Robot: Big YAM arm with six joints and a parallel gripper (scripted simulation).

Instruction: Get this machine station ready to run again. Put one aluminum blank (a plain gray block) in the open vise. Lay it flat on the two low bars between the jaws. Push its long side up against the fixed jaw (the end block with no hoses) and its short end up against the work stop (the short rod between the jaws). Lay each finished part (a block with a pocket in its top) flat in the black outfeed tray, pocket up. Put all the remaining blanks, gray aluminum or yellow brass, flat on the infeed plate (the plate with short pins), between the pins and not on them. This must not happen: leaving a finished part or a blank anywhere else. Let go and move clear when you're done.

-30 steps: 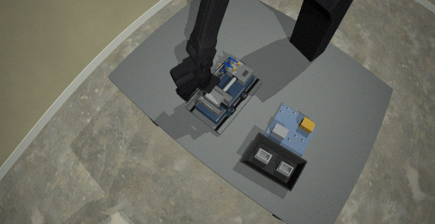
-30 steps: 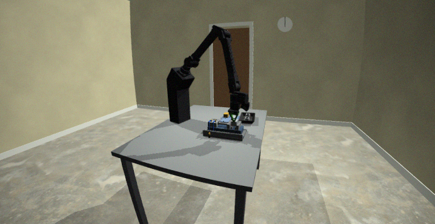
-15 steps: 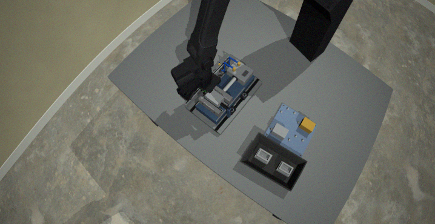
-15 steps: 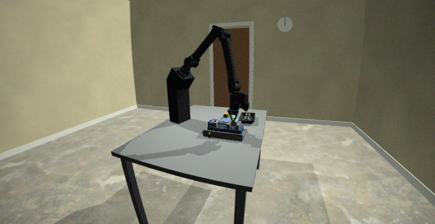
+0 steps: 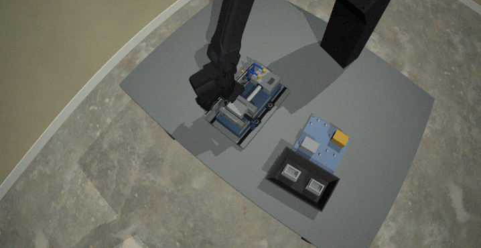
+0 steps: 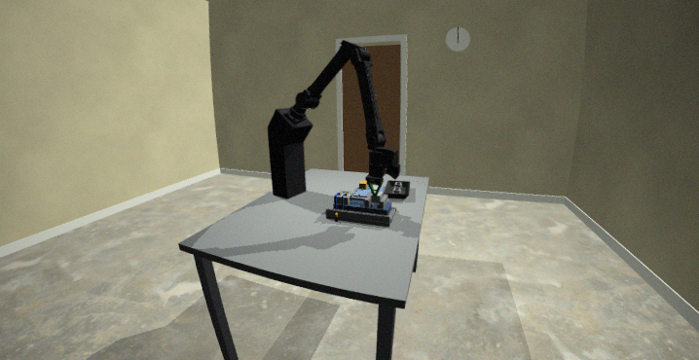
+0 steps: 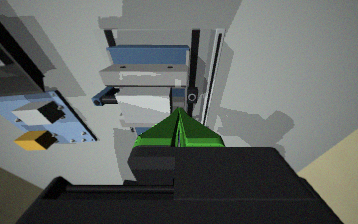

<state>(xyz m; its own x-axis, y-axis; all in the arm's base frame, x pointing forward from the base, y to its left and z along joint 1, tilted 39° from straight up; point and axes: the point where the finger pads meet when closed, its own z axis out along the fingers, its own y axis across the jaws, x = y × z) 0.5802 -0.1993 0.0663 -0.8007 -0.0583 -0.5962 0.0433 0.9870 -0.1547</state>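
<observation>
The moving jaw is 3 cm behind my hand, 4 cm to the left of it and 5 cm below it. The rest, counted from my hand: blue infeed plate: 10 cm behind, 37 cm to the left, 12 cm below; then fixed jaw: 3 cm ahead, 4 cm to the left, 5 cm below; then white rod: 8 cm behind, 5 cm to the left, 5 cm below.
</observation>
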